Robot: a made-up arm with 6 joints. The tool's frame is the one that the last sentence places.
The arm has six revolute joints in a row. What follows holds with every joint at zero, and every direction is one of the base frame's. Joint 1 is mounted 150.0 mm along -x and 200.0 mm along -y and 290.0 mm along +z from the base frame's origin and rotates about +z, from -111.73 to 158.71 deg. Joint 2 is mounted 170.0 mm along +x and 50.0 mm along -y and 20.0 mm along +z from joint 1 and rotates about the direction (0.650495, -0.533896, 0.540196), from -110.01 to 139.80 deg. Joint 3 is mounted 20.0 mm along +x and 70.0 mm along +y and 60.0 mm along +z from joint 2 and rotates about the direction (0.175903, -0.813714, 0.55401), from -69.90 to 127.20 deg. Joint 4 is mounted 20.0 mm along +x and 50.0 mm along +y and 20.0 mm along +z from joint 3 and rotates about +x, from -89.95 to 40.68 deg. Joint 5 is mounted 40.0 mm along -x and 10.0 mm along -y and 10.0 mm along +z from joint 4 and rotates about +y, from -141.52 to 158.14 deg. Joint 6 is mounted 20.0 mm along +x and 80.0 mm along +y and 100.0 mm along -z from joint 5 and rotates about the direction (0.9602, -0.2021, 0.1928), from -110.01 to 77.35 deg. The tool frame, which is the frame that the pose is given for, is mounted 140.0 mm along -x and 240.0 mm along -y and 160.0 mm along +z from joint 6; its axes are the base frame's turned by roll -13.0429, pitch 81.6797 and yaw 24.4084 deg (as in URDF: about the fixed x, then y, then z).
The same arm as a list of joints. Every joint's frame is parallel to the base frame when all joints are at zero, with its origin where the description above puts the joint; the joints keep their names.
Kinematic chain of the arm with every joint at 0, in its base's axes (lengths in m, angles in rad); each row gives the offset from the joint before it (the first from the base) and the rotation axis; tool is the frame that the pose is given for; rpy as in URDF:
joint 1: xyz -0.15 -0.2 0.29 axis +z
joint 2: xyz 0.17 -0.05 0.02 axis 0.650495 -0.533896 0.540196
joint 3: xyz 0.02 0.07 0.06 axis 0.175903 -0.813714 0.55401
joint 4: xyz 0.02 0.05 0.02 axis +x
joint 5: xyz -0.04 -0.01 0.01 axis +y
joint 6: xyz 0.02 0.08 -0.1 axis 0.9602 -0.2021 0.1928
tool: xyz -0.14 -0.24 0.16 rpy -0.2276 1.4256 0.426
Joint limits (rad, base to tool): -1.9501..2.77 -1.92..2.44 -1.22..2.2201 -1.5699..0.71 -2.47..2.7601 -1.92..1.35

